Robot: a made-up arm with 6 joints.
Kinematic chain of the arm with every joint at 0, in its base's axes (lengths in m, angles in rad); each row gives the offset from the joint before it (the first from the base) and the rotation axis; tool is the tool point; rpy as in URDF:
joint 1: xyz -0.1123 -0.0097 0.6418 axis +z
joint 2: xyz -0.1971 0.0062 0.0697 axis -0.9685 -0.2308 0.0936
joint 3: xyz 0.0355 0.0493 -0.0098 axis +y
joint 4: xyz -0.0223 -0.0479 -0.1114 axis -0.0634 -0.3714 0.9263
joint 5: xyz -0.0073 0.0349 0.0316 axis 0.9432 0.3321 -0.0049
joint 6: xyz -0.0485 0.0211 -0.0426 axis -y
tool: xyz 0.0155 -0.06 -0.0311 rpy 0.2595 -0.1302 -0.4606
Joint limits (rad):
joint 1: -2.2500..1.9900
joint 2: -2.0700..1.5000
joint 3: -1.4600..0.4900
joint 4: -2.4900..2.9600
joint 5: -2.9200..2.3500
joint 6: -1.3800..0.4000
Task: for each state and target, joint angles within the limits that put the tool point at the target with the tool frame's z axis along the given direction. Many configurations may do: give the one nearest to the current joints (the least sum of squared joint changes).
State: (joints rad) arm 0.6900 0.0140 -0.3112 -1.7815 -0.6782 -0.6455
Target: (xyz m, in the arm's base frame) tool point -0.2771 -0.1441 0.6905 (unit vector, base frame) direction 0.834 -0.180 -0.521
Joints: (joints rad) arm 1.1775 -0.7044 -0.1271 -2.1914 -0.9446 -1.0560
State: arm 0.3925 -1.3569 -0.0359 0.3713 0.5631 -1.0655
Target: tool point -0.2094 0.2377 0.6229 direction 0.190 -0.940 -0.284
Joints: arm -0.5291 -0.6471 -0.4716 -0.3718 0.7610 -1.2627
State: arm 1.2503 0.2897 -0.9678 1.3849 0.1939 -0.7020
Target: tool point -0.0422 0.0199 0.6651 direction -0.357 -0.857 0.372
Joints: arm 1.6609 0.5471 -1.3902 1.3109 0.6676 -0.6677
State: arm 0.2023 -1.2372 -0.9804 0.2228 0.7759 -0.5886
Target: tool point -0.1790 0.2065 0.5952 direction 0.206 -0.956 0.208
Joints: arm -0.3763 -0.8545 -1.0263 0.3197 1.2070 -0.9793
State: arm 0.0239 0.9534 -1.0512 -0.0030 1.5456 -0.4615
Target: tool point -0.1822 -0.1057 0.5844 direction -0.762 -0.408 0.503
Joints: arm 0.2520 0.9731 -0.6026 -0.3541 0.6703 0.3272
